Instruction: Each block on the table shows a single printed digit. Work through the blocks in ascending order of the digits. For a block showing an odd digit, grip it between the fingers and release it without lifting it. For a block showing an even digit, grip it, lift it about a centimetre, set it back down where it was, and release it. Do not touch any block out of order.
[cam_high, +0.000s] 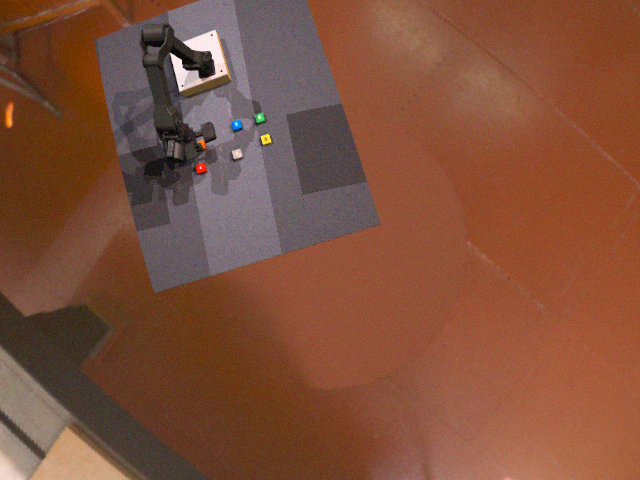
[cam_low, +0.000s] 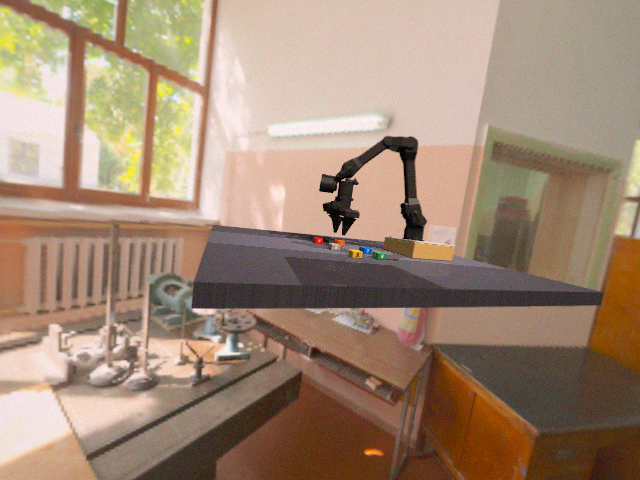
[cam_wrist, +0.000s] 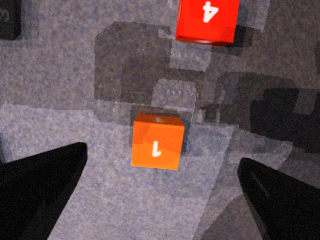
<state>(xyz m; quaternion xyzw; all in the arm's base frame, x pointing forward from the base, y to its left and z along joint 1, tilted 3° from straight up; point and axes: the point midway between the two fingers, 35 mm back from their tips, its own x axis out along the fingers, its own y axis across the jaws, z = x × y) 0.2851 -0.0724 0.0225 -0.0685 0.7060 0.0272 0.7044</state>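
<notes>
The orange block is 1 cm behind my gripper tip and 3 cm below it. The rest, counted from my gripper tip: pale grey block (5 cm ahead, 14 cm to the left, 3 cm below); then red block (8 cm ahead, 1 cm to the right, 3 cm below); then blue block (6 cm behind, 15 cm to the left, 3 cm below).
</notes>
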